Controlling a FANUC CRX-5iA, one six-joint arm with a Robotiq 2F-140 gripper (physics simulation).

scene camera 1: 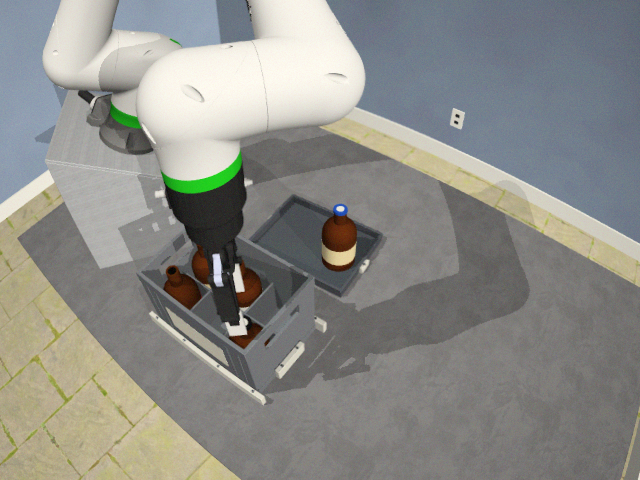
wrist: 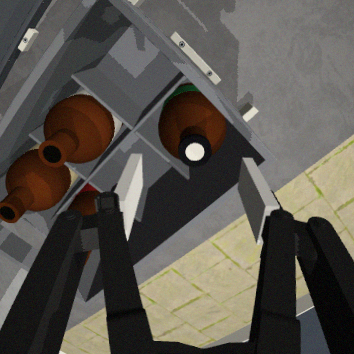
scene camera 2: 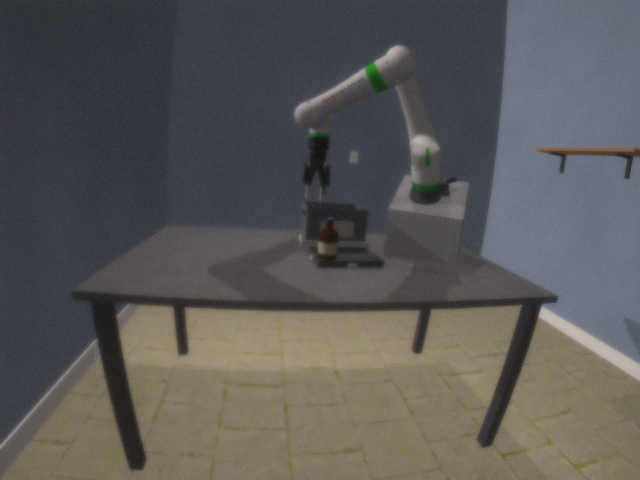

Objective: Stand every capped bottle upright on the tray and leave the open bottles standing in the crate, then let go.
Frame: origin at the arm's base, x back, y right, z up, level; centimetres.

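Seen in the pictures: gripper, between the fingertips: (scene camera 1: 237, 311) (wrist: 190, 171) (scene camera 2: 314, 199); arm's base, origin of its link: (scene camera 1: 129, 136) (scene camera 2: 425, 195).
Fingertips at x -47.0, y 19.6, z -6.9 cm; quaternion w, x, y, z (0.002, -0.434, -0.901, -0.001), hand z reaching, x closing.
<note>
Offsets run from my fingertips to a thing's top centre. "*": to the spot under its first point.
The blue-capped brown bottle @(dz -3.2, dx -1.4, dy -31.3 cm) (scene camera 1: 338, 240) (scene camera 2: 327, 242) stands upright on the dark tray @(* dz -18.7, dx +14.1, dy -35.2 cm) (scene camera 1: 289, 222) (scene camera 2: 356, 257). A bottle with a black, white-topped cap @(dz -2.9, dx -0.6, dy +0.0 cm) (scene camera 1: 249, 335) (wrist: 192, 120) stands in a corner compartment of the grey crate (scene camera 1: 305, 304) (scene camera 2: 362, 222) (wrist: 187, 227). Several open bottles stand in other compartments: one (scene camera 1: 181, 290) (wrist: 39, 180), another @(dz -2.9, dx +7.7, dy -9.5 cm) (scene camera 1: 248, 290) (wrist: 80, 127), and a red-banded one (scene camera 1: 200, 266) (wrist: 82, 201) partly behind a finger. My gripper (scene camera 1: 238, 304) (scene camera 2: 314, 194) (wrist: 190, 171) is open and empty, pointing down over the crate's black-cap corner. In the wrist view that cap lies between the finger lines; its height gap is unclear.
Pale rails (scene camera 1: 206, 357) (wrist: 195, 57) lie along the crate's foot. The crate's walls and dividers surround the bottles. The tray is close beside the crate. The robot's grey pedestal (scene camera 1: 82, 206) (scene camera 2: 426, 227) stands at the crate's other side. A wall shelf (scene camera 2: 589, 151) is far off.
</note>
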